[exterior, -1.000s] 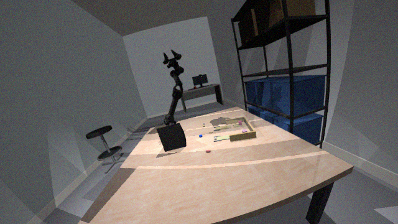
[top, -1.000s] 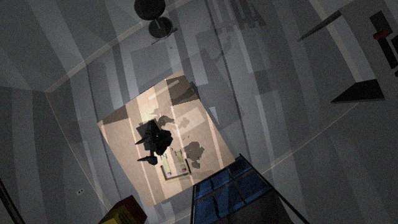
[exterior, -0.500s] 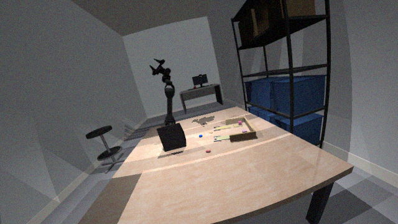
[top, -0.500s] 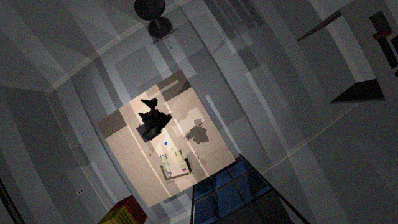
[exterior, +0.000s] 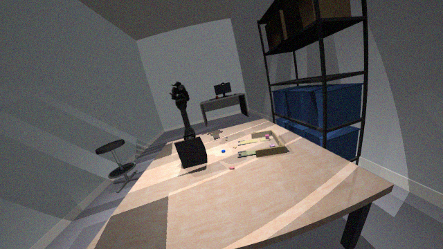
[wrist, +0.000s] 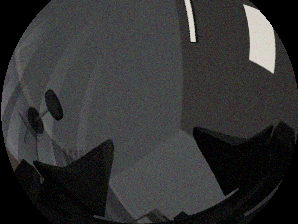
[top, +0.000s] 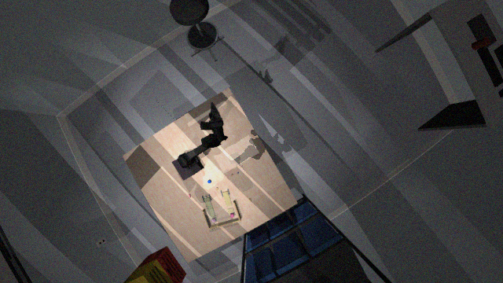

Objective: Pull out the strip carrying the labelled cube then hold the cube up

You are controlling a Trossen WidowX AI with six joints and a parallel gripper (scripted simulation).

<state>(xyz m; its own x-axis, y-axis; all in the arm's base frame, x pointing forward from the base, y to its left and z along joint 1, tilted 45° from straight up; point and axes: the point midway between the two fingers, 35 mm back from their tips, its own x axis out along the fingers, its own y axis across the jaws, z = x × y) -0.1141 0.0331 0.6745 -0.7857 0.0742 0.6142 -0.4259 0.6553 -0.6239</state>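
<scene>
My gripper tip is 32 cm short of the blue piece, 52 cm to the left of it and 61 cm above it. Also, from my gripper tip: pink piece: 30 cm ahead, 77 cm to the right, 61 cm below; then pale strip: 55 cm ahead, 50 cm to the right, 61 cm below.
</scene>
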